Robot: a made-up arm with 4 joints.
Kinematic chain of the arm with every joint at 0, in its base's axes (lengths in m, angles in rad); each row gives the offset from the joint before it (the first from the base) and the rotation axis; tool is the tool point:
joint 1: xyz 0 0 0.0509 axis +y
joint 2: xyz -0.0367 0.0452 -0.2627 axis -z
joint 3: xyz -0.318 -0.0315 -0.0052 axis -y
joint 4: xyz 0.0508 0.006 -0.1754 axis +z
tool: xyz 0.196 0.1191 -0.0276
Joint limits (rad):
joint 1: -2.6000..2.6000
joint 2: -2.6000..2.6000
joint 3: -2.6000..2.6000
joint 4: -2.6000..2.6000
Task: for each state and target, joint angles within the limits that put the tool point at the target. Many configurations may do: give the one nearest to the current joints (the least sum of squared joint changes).
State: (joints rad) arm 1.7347 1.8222 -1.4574 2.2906
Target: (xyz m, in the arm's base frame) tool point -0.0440 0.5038 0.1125
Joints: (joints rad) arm 1.5170 1.4698 -1.8773 2.3994
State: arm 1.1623 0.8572 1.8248 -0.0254
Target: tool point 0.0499 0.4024 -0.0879
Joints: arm 1.3599 1.6942 2.5365 0.2445
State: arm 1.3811 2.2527 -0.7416 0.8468
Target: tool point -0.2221 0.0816 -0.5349
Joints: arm 1.0849 2.6000 -0.8039 0.8751
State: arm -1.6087 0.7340 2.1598 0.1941
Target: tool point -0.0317 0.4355 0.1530
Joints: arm -1.7256 1.5810 2.5910 0.2505
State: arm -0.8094 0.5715 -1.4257 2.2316
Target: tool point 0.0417 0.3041 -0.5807
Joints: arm -1.1457 0.3990 -0.7576 2.3244
